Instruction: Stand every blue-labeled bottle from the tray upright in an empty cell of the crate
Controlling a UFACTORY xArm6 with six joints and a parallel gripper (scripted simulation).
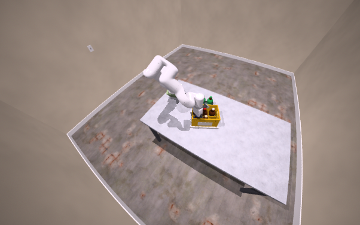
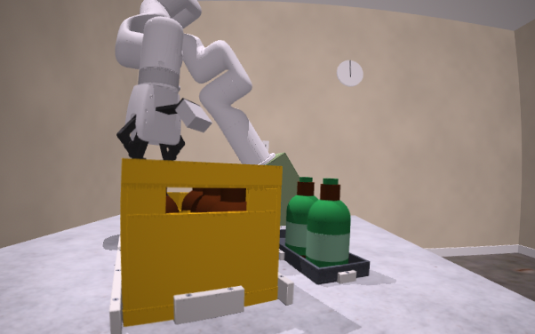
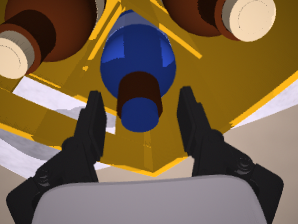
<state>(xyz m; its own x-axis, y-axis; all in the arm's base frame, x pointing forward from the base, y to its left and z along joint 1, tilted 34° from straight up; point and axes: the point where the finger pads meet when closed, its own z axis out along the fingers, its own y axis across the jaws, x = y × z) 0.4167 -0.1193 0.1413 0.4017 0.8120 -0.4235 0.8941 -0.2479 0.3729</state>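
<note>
My gripper is now 70 mm above the blue-labeled bottle. Also, from my hand: dark tray (290 mm to the left, 150 mm below, 70 mm behind); then yellow crate (80 mm to the left, 80 mm below, 60 mm ahead).
</note>
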